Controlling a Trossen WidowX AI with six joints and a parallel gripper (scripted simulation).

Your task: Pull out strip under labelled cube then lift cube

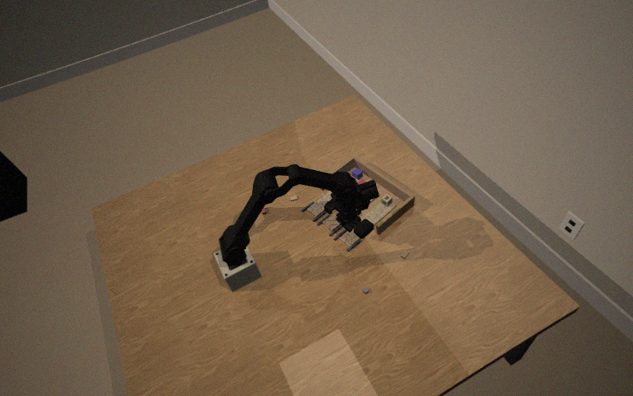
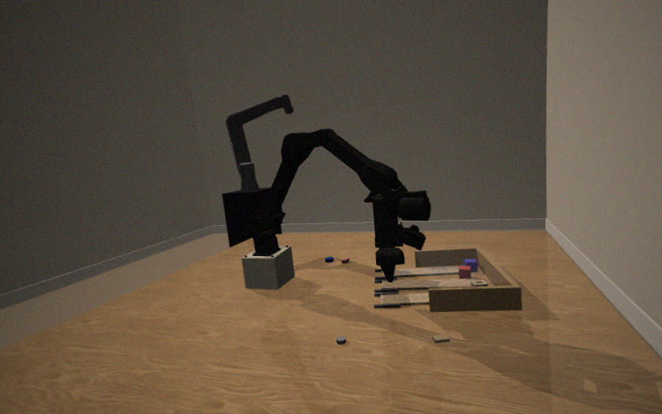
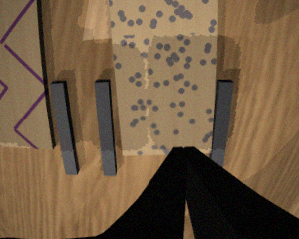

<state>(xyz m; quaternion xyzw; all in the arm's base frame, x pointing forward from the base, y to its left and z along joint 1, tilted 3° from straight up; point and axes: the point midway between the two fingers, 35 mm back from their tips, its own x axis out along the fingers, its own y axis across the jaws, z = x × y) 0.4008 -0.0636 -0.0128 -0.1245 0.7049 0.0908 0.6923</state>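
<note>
Right now the dotted strip is 90 mm ahead of my gripper tip, 50 mm below it and 40 mm to the left of it. The rest, counted from my gripper tip: beige tile: 150 mm to the right, 130 mm ahead, 50 mm below; labelled cube: 200 mm ahead, 80 mm to the left, 30 mm below.
</note>
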